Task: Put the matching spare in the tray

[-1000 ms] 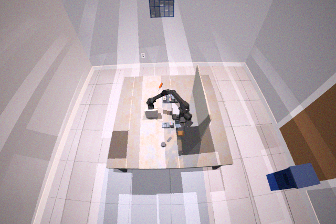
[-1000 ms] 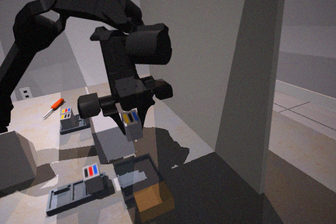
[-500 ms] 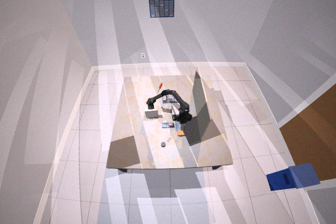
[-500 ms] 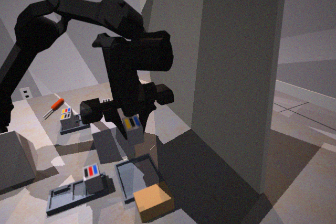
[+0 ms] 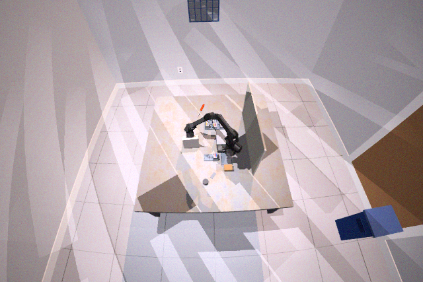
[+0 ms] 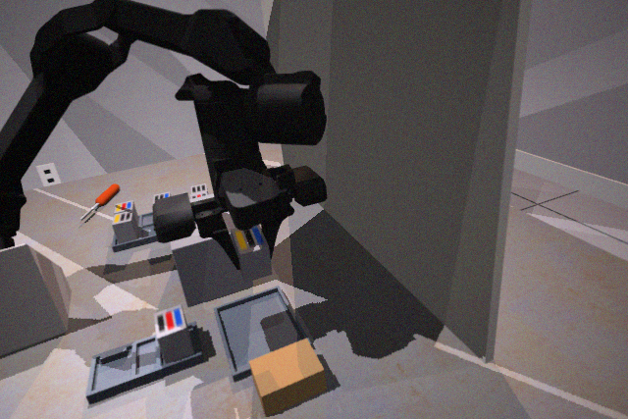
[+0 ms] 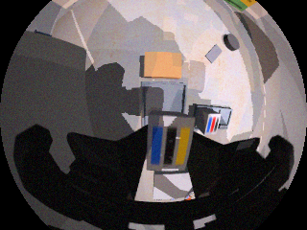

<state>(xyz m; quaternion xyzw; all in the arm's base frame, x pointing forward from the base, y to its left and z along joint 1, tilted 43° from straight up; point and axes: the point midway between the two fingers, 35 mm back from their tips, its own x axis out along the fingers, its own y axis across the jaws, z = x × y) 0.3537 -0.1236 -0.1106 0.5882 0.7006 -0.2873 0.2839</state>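
The grey tray lies 100 mm below my gripper tip, 10 mm to the left of it and 10 mm behind it. From my gripper tip the other things lie so: grey base plate (150 mm behind, 100 mm below, 10 mm to the left); brown box (90 mm to the right, 90 mm below, 10 mm ahead); grey spare (30 mm above).
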